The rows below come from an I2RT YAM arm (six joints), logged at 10 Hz.
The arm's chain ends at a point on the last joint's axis. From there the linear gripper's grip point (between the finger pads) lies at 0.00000 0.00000 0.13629 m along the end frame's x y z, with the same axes.
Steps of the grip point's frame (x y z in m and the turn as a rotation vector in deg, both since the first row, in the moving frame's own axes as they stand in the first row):
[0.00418 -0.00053 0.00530 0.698 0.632 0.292]
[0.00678 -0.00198 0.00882 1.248 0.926 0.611]
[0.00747 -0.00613 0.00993 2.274 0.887 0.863]
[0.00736 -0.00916 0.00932 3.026 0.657 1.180]
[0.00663 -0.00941 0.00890 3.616 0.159 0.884]
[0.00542 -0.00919 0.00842 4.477 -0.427 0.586]
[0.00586 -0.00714 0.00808 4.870 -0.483 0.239]
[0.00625 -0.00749 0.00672 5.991 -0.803 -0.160]
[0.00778 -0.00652 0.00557 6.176 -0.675 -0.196]
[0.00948 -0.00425 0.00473 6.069 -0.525 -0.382]
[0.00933 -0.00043 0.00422 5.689 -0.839 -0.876]
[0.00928 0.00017 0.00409 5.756 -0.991 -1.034]
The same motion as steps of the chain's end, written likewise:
[0.00267 0.00113 0.00532 0.698 0.632 0.292]
[0.00456 0.00098 0.00887 1.248 0.926 0.611]
[0.00532 -0.00074 0.01005 2.274 0.887 0.863]
[0.00572 -0.00198 0.00952 3.026 0.657 1.180]
[0.00619 -0.00082 0.00917 3.616 0.159 0.884]
[0.00638 0.00145 0.00884 4.477 -0.427 0.586]
[0.00698 0.00443 0.00858 4.870 -0.483 0.239]
[0.00818 0.00673 0.00748 5.991 -0.803 -0.160]
[0.00941 0.00814 0.00637 6.176 -0.675 -0.196]
[0.01077 0.01015 0.00550 6.069 -0.525 -0.382]
[0.01143 0.01306 0.00491 5.689 -0.839 -0.876]
[0.01176 0.01382 0.00480 5.756 -0.991 -1.034]

